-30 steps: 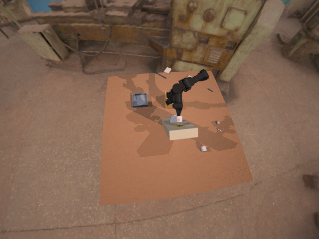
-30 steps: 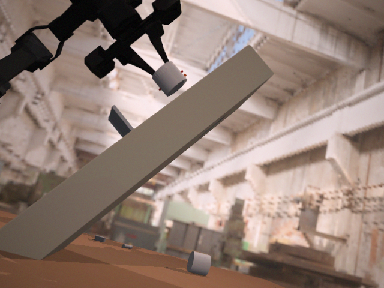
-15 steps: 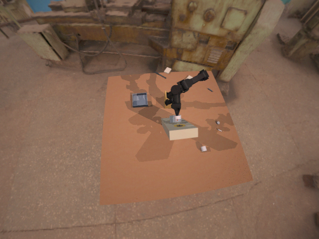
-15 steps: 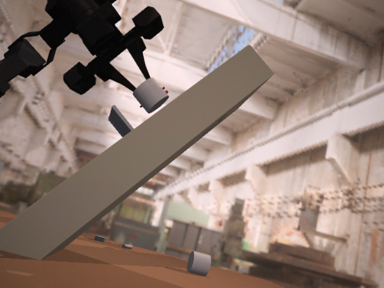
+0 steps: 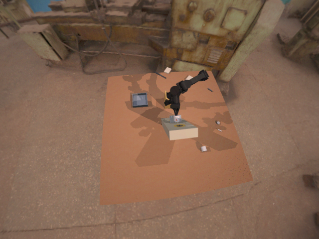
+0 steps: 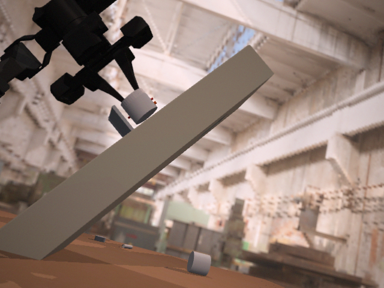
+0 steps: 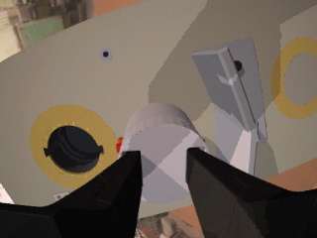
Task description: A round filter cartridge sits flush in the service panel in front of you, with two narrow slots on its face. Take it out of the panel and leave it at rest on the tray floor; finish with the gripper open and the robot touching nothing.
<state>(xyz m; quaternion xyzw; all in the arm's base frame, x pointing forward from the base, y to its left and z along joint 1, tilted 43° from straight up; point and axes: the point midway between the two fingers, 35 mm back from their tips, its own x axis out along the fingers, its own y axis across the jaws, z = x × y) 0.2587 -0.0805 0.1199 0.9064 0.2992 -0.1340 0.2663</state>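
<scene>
My gripper tip is now 10 mm short of the round filter cartridge and 10 mm above it.
</scene>
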